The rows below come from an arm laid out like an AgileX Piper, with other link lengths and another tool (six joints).
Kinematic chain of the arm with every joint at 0, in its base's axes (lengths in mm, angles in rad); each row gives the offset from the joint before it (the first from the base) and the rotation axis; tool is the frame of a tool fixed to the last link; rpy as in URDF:
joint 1: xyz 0 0 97.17 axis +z
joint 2: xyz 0 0 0 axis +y
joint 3: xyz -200.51 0 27.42 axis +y
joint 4: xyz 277.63 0 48.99 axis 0.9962 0 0.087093
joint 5: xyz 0 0 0 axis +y
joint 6: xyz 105.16 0 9.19 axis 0.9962 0 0.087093
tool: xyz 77.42 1 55.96 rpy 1.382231 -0.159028 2.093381
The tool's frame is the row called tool.
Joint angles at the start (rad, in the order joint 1, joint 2, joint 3, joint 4, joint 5, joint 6):
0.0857, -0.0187, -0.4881, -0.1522, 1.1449, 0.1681
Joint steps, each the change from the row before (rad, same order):
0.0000, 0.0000, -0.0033, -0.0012, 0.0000, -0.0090
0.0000, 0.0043, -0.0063, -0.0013, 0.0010, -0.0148
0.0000, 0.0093, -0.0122, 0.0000, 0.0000, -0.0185
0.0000, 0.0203, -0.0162, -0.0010, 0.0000, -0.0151
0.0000, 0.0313, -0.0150, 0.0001, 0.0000, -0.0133
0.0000, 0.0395, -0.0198, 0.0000, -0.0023, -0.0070
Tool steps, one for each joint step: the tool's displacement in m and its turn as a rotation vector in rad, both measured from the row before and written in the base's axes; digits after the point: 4 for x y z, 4 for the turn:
-0.0004, 0.0002, 0.0014, -0.0084, -0.0028, 0.0039
-0.0002, 0.0005, 0.0015, -0.0136, -0.0001, 0.0067
-0.0001, 0.0009, 0.0030, -0.0156, -0.0016, 0.0094
0.0011, 0.0007, 0.0024, -0.0141, 0.0050, 0.0071
0.0030, 0.0009, -0.0004, -0.0126, 0.0172, 0.0070
0.0040, 0.0007, 0.0002, -0.0076, 0.0178, 0.0040

